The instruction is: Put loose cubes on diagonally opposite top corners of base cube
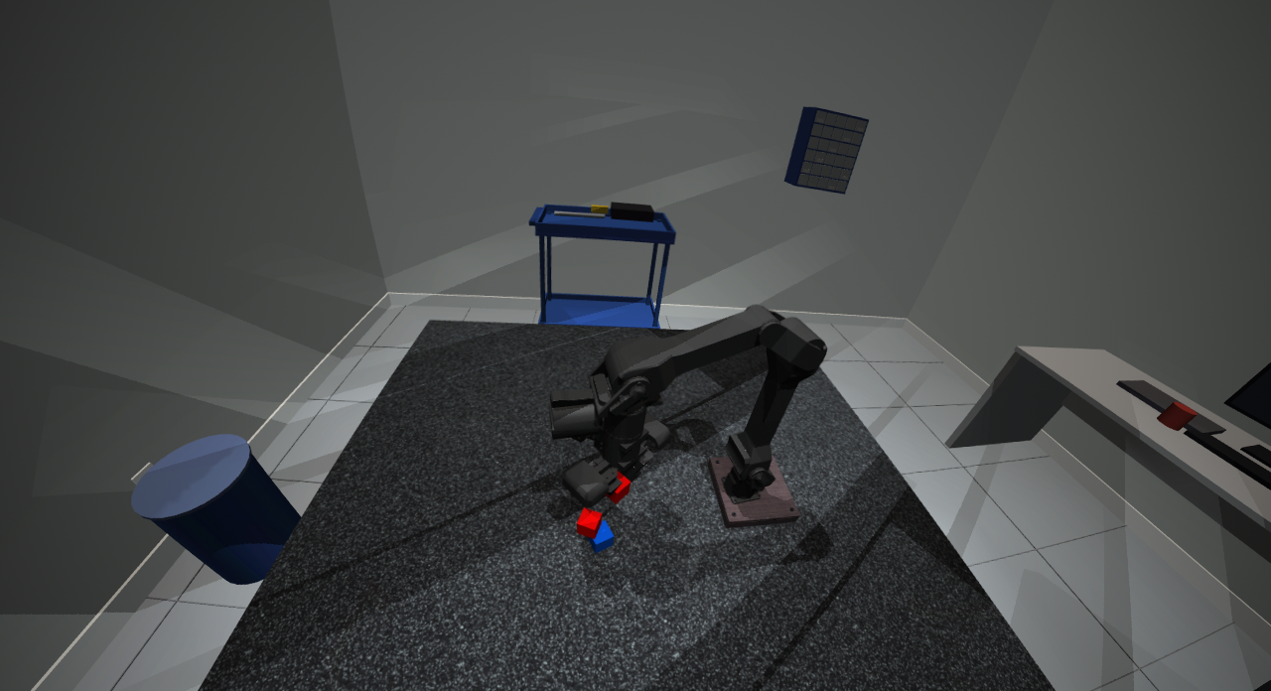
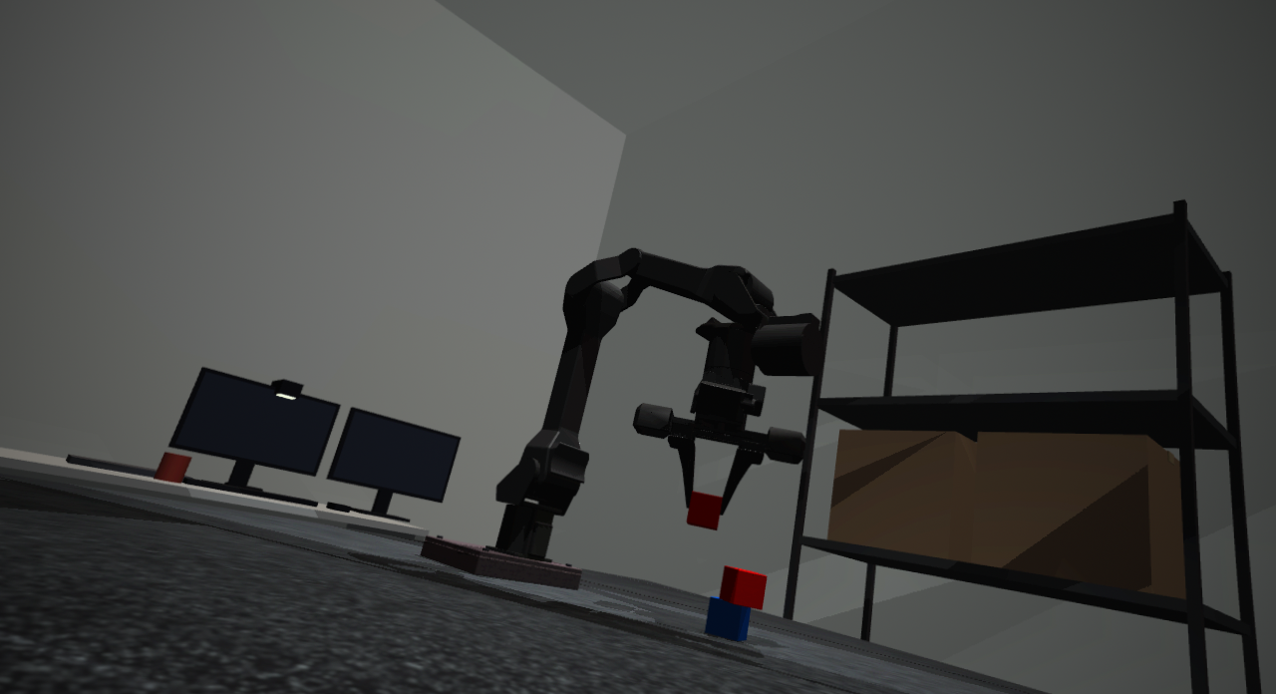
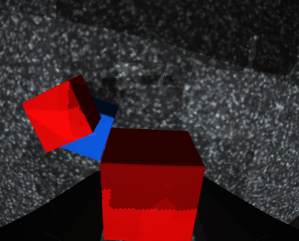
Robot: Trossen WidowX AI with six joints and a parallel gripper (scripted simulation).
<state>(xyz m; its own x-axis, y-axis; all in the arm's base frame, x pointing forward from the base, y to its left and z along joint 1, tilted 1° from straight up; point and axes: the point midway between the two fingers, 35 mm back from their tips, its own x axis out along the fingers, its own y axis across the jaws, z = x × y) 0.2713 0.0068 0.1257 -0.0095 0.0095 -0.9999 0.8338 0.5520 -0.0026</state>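
Right now my gripper tip is 10 cm above the blue base cube, 3 cm to the right of it and 3 cm short of it.
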